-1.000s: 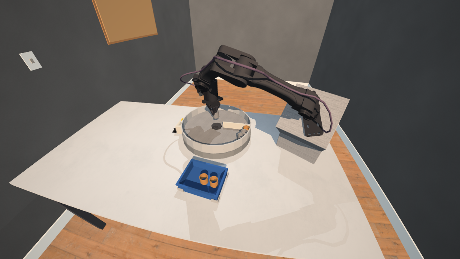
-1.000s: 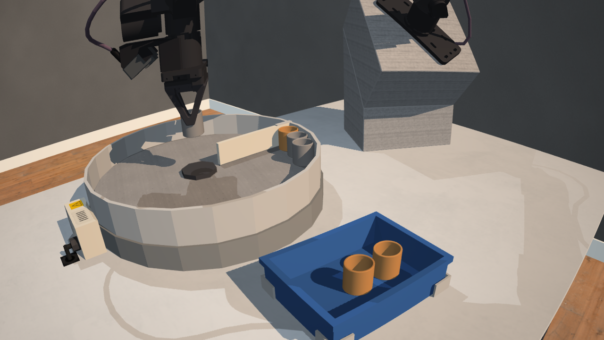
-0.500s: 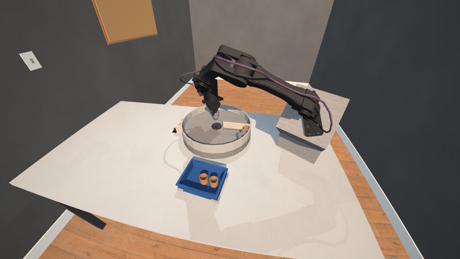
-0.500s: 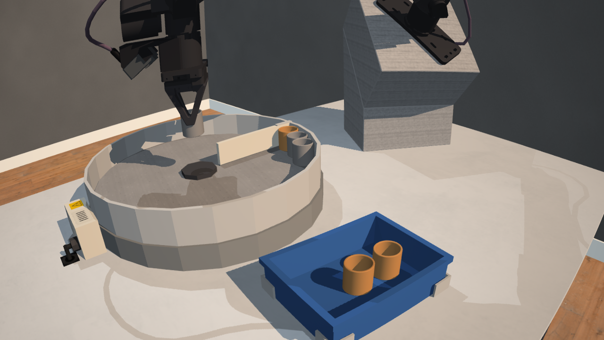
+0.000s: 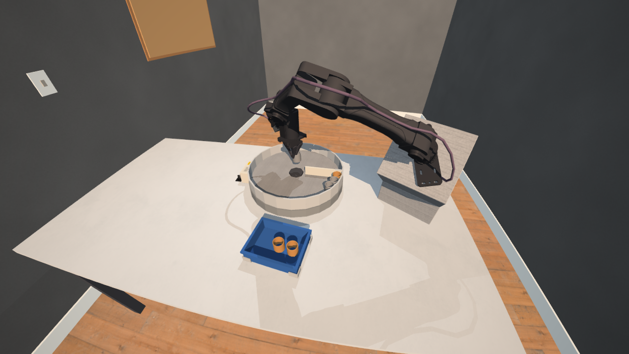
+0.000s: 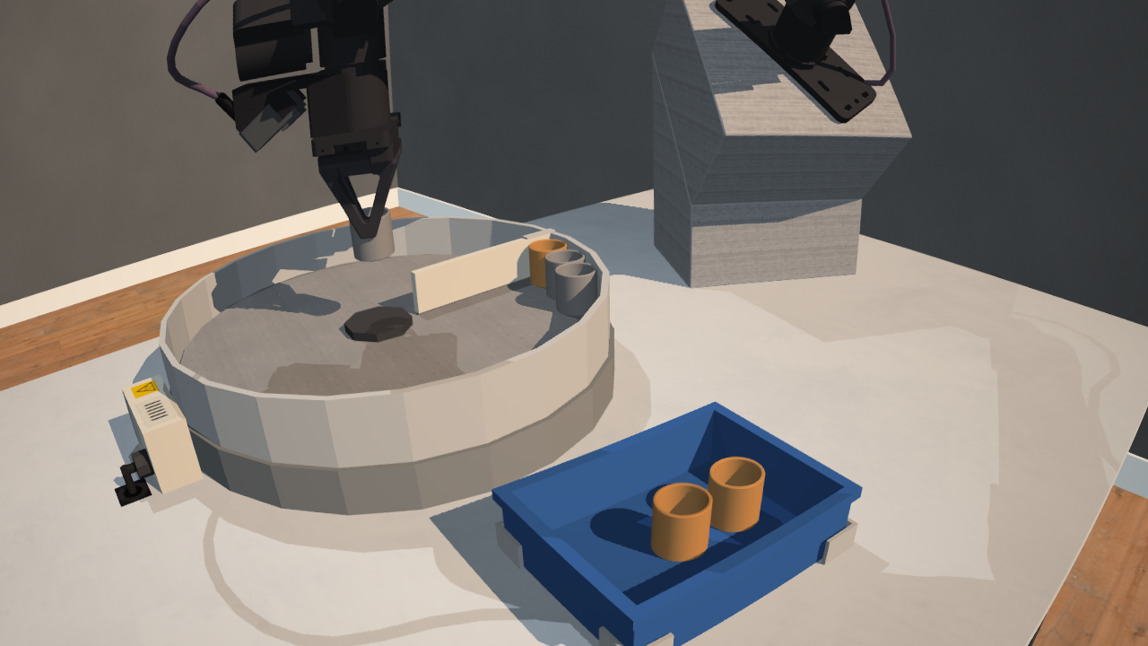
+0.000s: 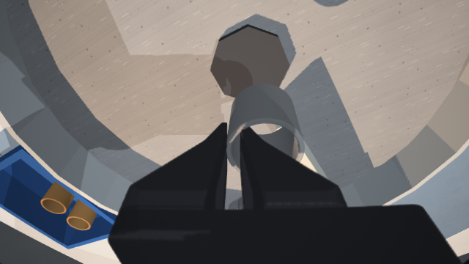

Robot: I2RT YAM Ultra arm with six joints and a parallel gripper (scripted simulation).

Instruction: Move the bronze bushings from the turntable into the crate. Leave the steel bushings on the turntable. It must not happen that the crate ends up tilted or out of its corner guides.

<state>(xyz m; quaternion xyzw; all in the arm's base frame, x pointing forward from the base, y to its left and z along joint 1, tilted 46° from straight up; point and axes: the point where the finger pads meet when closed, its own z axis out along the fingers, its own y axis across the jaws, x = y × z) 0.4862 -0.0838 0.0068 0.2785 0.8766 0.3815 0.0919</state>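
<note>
Now: hand 10 cm above the round turntable and 1 cm to the left of it. Round my hand: blue crate 34 cm to the left, 13 cm below, 7 cm behind.
</note>
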